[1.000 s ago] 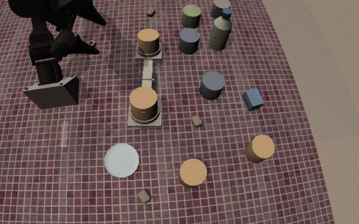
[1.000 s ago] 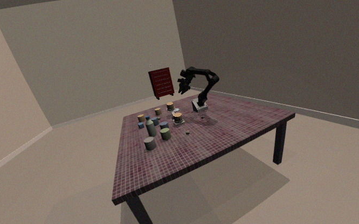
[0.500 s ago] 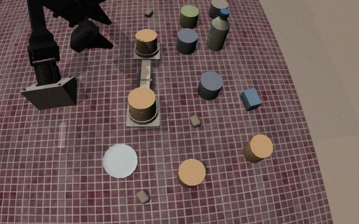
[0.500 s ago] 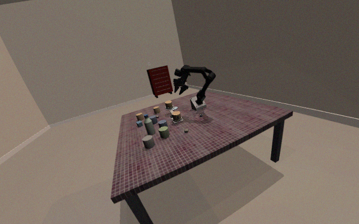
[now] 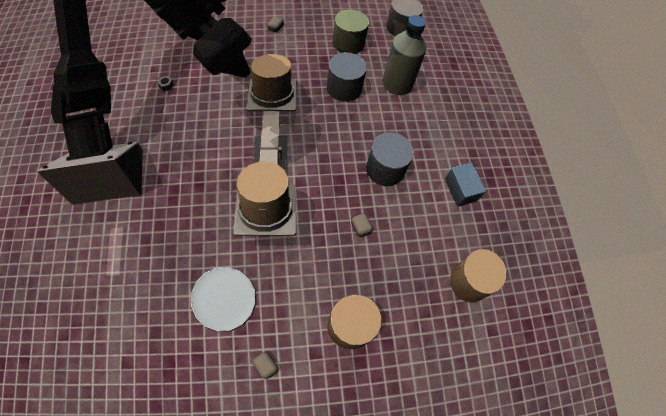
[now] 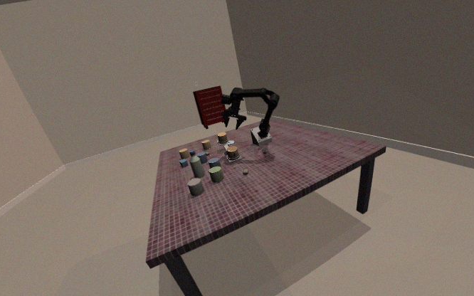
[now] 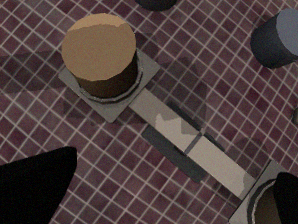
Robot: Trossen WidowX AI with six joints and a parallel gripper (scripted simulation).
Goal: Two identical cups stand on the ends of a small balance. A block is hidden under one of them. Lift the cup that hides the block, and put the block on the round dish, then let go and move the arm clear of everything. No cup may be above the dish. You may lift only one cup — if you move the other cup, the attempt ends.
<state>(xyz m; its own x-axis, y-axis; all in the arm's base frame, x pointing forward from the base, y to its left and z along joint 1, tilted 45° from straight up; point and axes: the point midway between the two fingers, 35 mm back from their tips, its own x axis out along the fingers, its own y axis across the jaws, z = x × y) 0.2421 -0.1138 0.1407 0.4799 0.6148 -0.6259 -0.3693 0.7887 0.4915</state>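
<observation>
Right now the grey block is 60 mm ahead of my gripper tip, 80 mm to the left of it and 160 mm below it. The rest, counted from my gripper tip: nut (140 mm behind, 160 mm to the left, 190 mm below); then round pale dish (80 mm behind, 280 mm to the right, 200 mm below); then bottle (320 mm ahead, 80 mm to the left, 90 mm below).
</observation>
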